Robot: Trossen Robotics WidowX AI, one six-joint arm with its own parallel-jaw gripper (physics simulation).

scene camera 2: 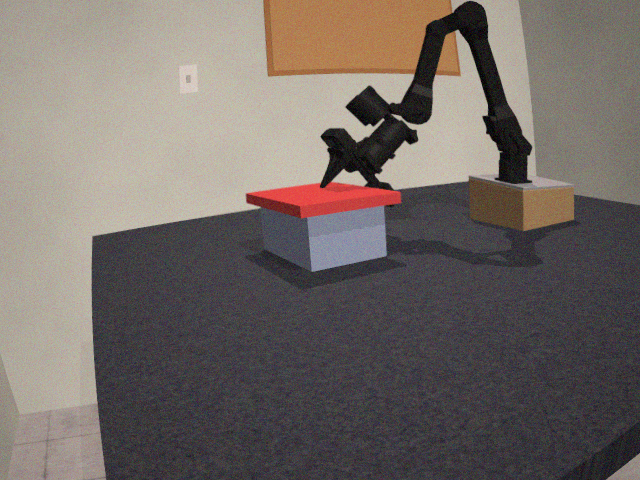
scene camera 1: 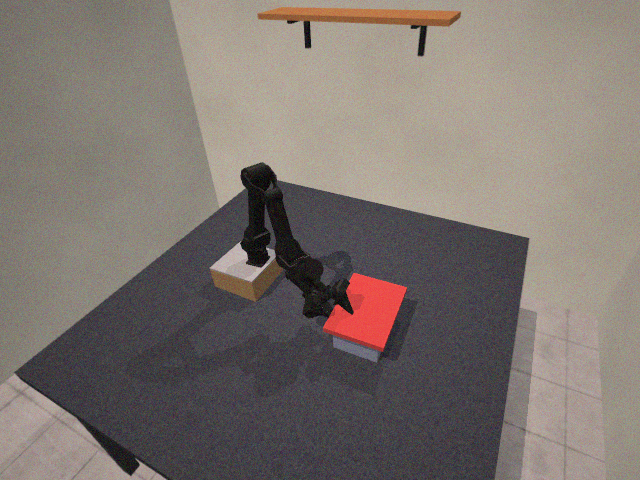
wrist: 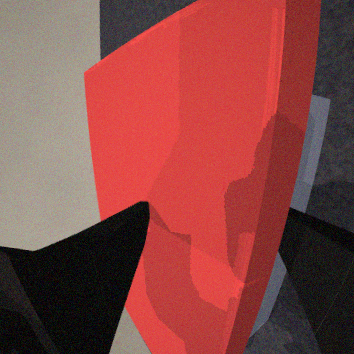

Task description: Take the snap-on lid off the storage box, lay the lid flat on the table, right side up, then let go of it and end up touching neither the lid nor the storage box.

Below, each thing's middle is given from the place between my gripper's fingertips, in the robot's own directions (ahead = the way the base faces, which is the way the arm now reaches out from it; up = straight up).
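Red lid (scene camera 1: 376, 303) at present 4 cm to the left of my hand, 5 cm ahead of it and 2 cm above it.
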